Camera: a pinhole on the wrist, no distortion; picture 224 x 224 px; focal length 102.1 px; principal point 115.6 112.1 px. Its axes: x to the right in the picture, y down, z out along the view. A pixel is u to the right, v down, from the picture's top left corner.
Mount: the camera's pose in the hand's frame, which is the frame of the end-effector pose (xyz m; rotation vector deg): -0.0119 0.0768 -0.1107 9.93 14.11 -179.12
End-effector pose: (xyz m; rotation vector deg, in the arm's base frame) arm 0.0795 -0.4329 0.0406 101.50 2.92 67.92
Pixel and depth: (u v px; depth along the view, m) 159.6 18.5 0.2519
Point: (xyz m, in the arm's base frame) 0.0006 -0.7592 0.1211
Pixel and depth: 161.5 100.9 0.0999
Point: 0.0006 -0.4944 0.0474
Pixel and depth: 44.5 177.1 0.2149
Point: 0.2501 -0.3912 0.0464
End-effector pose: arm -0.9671 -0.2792 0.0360 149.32 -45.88 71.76
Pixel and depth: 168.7 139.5 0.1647
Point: -1.0063 -0.2518 -0.0742
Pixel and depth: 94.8 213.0 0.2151
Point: -0.8257 -0.1663 0.0139
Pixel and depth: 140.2 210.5 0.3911
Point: -0.7166 0.0108 -0.1699
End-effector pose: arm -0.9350 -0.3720 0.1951 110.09 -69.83 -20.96
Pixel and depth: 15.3 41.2 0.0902
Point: -0.9777 -0.4519 0.3021
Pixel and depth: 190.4 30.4 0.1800
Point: -1.1797 -0.3062 0.2663
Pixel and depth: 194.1 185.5 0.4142
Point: -1.0759 -0.1011 -0.2154
